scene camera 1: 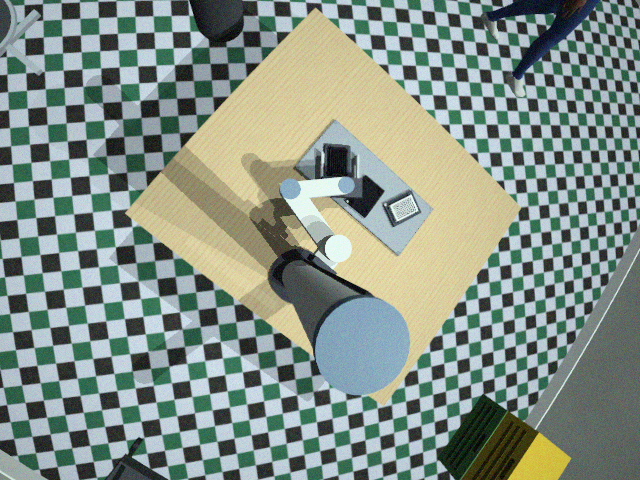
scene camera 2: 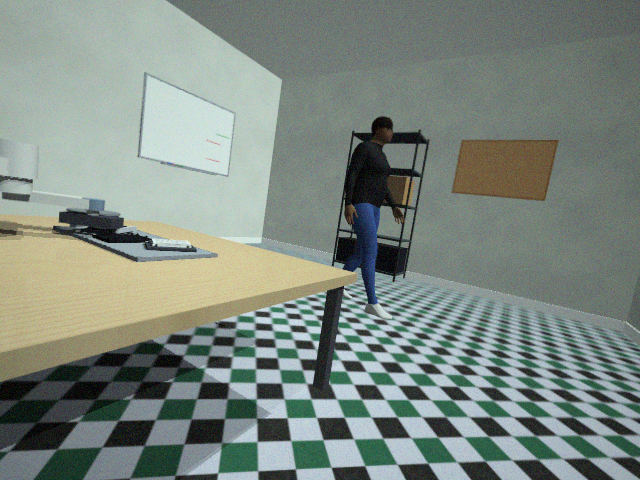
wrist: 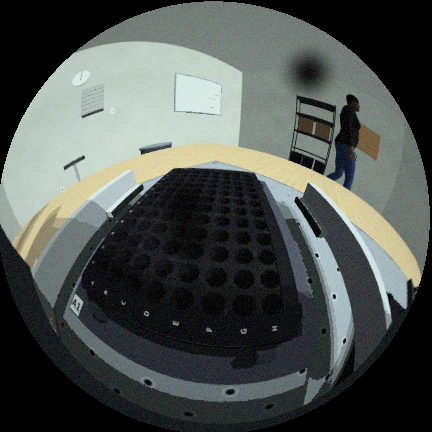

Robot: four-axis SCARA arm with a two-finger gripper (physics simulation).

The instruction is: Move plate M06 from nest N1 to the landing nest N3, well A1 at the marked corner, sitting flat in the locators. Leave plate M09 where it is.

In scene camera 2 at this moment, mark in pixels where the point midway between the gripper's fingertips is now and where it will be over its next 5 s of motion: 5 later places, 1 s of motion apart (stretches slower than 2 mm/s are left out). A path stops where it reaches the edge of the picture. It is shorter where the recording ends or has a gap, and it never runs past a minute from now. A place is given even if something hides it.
The gripper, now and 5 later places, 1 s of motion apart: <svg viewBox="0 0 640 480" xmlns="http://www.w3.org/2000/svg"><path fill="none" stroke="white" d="M115 225L113 225L114 216L124 214L133 218L136 218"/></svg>
